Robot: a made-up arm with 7 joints. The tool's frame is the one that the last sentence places. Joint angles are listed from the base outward.
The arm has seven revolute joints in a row. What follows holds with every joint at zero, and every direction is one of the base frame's.
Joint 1 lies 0.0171 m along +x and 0.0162 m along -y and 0.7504 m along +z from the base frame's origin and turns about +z.
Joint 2 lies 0.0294 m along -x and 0.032 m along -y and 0.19 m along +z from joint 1 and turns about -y.
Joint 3 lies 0.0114 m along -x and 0.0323 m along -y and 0.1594 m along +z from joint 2 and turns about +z.
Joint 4 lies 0.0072 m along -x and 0.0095 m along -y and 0.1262 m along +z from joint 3 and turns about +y.
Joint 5 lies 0.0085 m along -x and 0.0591 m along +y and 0.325 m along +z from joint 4 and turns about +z.
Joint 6 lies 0.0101 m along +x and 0.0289 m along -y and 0.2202 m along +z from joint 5 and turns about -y.
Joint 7 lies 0.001 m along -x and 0.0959 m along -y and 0.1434 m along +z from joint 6 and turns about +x.
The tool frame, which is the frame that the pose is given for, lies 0.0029 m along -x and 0.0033 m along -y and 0.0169 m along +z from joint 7; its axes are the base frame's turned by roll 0.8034, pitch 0.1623 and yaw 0.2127 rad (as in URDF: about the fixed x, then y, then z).
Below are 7 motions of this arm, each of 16 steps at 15 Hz.
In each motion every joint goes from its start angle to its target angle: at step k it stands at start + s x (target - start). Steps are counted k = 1, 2, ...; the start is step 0. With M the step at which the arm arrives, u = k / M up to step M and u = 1 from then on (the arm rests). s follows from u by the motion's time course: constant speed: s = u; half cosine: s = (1 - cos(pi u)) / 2; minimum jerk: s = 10 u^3 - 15 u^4 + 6 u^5.
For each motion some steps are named. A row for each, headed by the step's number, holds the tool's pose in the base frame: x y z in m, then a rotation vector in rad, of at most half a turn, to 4 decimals.
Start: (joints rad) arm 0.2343 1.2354 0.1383 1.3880 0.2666 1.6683 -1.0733
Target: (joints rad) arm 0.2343 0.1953 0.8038 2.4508 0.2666 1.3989 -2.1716
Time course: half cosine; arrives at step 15
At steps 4, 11, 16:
4: -0.1038 -0.0716 1.5924 -0.2183 -0.9041 0.3075
11: 0.3265 0.2413 1.0939 -1.4353 0.2055 0.8475
16: 0.2967 0.2396 0.9245 -1.7077 0.3655 1.1468

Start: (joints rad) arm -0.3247 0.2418 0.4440 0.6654 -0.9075 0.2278 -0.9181
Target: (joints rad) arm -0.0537 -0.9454 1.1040 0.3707 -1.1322 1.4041 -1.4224
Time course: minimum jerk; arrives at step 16
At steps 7, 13, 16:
7: 0.3124 0.0417 1.8243 -0.7819 0.2767 -0.3800
13: 0.6120 -0.0120 1.5700 -0.8210 -0.0710 0.0550
16: 0.6343 -0.0168 1.5375 -0.8052 -0.0953 0.0708

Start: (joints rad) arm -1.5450 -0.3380 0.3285 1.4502 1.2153 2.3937 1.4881
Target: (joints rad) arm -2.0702 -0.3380 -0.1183 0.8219 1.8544 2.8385 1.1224
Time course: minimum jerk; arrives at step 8
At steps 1, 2, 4, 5, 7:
1: 0.0274 -0.4740 1.0303 1.4847 -2.6121 0.7573
2: -0.0019 -0.4778 1.0459 1.2818 -2.6732 0.8009
4: -0.1275 -0.4708 1.1260 0.3942 -2.7861 0.9501
5: -0.1905 -0.4502 1.1792 -0.0585 -2.7516 1.0166
7: -0.2510 -0.4128 1.2467 -0.5127 -2.6489 1.0911

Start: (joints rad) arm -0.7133 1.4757 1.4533 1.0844 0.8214 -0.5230 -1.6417
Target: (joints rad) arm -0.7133 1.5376 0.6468 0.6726 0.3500 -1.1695 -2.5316
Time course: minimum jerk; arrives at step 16
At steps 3, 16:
3: -0.0027 0.7593 1.0412 -2.2788 1.2994 0.4631
16: -0.3514 0.5923 1.3450 -2.4301 1.2467 -0.1010

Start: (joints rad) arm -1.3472 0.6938 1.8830 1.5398 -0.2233 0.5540 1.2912
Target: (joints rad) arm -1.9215 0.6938 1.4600 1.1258 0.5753 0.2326 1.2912
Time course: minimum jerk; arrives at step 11
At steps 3, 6, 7, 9, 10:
3: 0.5419 0.4467 1.2100 1.1169 0.6382 -0.6547
6: 0.6302 0.2218 1.3437 1.6031 0.5227 -0.8331
7: 0.6366 0.1482 1.3845 1.7536 0.4779 -0.8542
9: 0.6309 0.0594 1.4354 1.9333 0.4180 -0.8516
10: 0.6285 0.0448 1.4442 1.9628 0.4074 -0.8478

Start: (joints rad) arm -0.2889 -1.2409 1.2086 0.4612 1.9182 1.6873 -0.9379
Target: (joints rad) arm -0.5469 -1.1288 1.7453 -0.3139 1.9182 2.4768 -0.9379
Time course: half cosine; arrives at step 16
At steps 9, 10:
9: 0.6415 -0.2411 1.2118 -2.9799 0.5060 -0.1696
10: 0.6130 -0.2827 1.2305 -2.8902 0.5729 -0.1154

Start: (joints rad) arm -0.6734 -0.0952 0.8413 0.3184 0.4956 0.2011 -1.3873
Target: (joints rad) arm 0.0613 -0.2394 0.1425 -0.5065 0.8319 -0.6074 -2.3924
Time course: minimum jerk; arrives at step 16
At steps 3, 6, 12, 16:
3: 0.2394 -0.1176 1.8604 -0.5262 0.2164 0.6673
6: 0.1856 -0.1276 1.8857 -0.8183 0.1049 0.7288
12: 0.0203 -0.0910 1.8982 -1.7455 -0.3067 0.7815
16: -0.0105 -0.0766 1.8907 -1.9155 -0.3878 0.7709

